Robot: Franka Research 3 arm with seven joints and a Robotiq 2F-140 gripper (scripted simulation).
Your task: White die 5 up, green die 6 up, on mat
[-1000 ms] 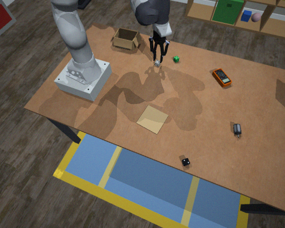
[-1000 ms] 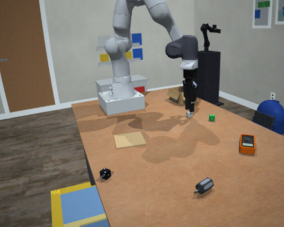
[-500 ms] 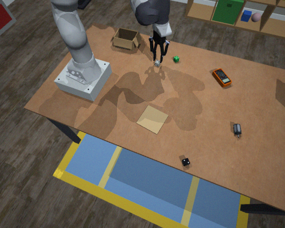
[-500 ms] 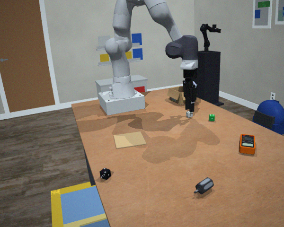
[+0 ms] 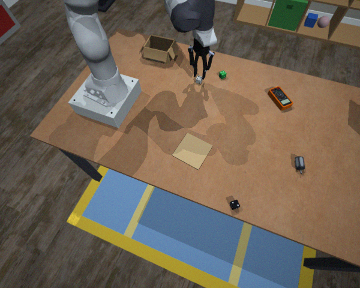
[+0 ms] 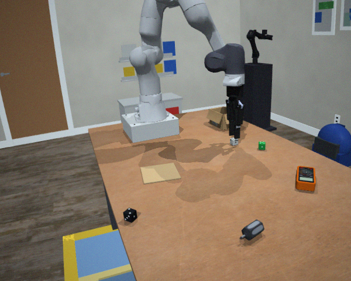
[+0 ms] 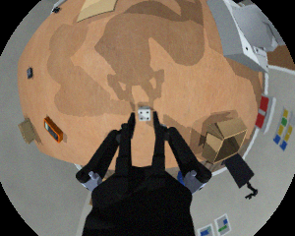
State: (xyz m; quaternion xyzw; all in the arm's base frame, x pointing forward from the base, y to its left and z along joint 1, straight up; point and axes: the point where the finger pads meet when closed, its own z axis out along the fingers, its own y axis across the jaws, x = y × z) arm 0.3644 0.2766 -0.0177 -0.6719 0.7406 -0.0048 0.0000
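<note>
Right now my hand is 60 mm above the white die. Round my hand: tan mat 100 mm ahead, 420 mm to the right, 70 mm below; green die 110 mm ahead, 80 mm to the left, 60 mm below; cardboard box 280 mm behind, 130 mm to the left, 30 mm below.
</note>
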